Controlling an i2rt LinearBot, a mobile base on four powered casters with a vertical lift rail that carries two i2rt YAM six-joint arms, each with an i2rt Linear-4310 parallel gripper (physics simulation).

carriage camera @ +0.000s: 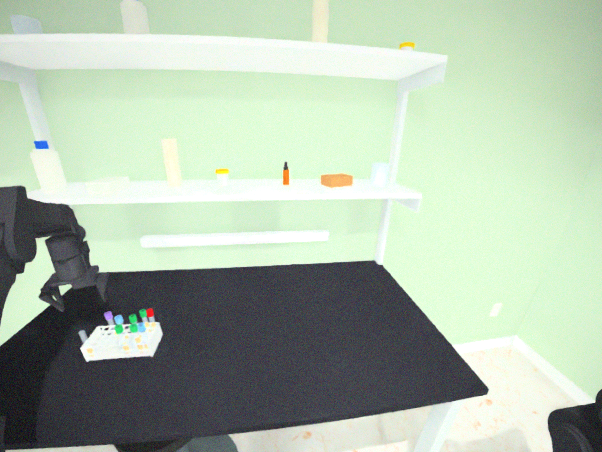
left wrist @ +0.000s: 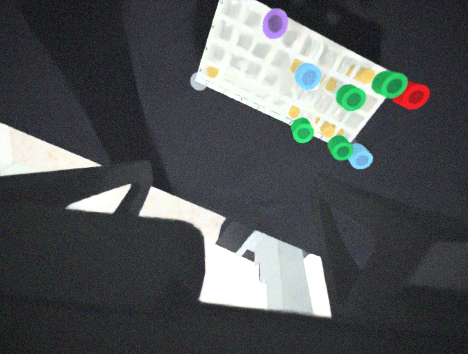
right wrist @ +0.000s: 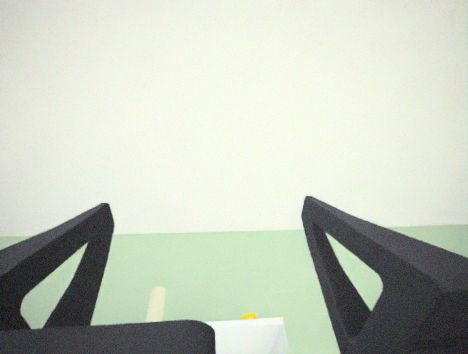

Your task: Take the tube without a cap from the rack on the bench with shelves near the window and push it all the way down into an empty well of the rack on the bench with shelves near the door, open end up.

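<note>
A clear-white tube rack (carriage camera: 111, 351) (left wrist: 252, 82) stands on the left part of the black bench. The grey tube without a cap (carriage camera: 83, 335) (left wrist: 198, 81) stands upright at the rack's left end, by a corner. Several tubes with purple, blue, green and red caps stand in the rack's other wells. My left gripper (carriage camera: 82, 304) (left wrist: 230, 176) is open and empty, above and behind the rack's left end in the carriage view. My right gripper (right wrist: 210, 209) is open and empty, facing the upper wall and ceiling. A second rack does not show in these views.
The black bench top (carriage camera: 300, 340) ends in a front edge with a pale leg (carriage camera: 437, 425) at right. A lower shelf (carriage camera: 250, 192) with bottles and boxes and an upper shelf (carriage camera: 225, 52) hang above. A white rail (carriage camera: 235, 239) runs along the wall. A dark seat (carriage camera: 150, 445) is under the bench.
</note>
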